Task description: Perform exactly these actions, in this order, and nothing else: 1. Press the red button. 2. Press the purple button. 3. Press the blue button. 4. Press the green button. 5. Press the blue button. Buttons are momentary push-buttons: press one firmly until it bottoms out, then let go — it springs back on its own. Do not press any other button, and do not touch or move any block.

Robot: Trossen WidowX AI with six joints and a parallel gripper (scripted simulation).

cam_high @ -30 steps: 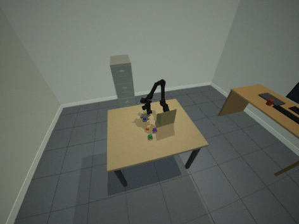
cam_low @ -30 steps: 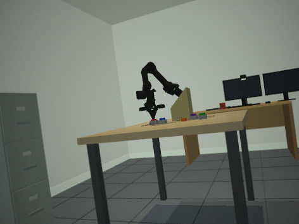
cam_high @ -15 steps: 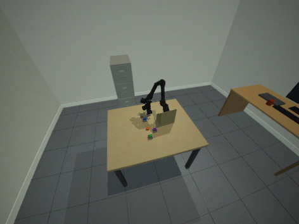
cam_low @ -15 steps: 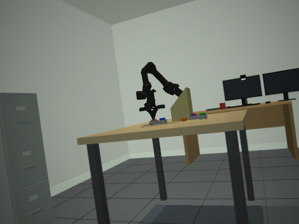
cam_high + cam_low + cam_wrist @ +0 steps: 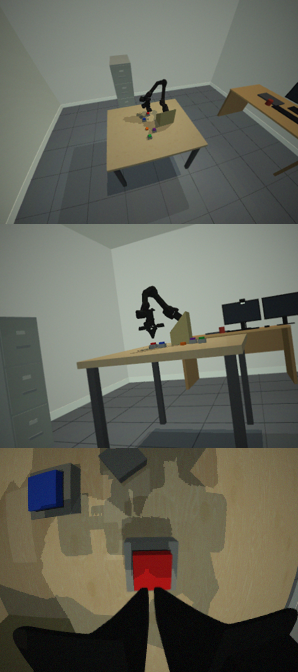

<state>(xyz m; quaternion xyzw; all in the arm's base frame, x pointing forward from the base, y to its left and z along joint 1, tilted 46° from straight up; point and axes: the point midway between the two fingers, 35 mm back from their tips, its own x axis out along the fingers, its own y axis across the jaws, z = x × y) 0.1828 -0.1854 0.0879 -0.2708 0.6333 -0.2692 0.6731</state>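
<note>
Now: the purple button 29 cm to the left of my gripper tip and 4 cm below it. Round my gripper tip: grey block: 10 cm ahead, 2 cm to the left, 6 cm below; green button: 8 cm ahead, 37 cm to the left, 4 cm below; blue button: 8 cm ahead, 9 cm to the left, 4 cm below.
</note>
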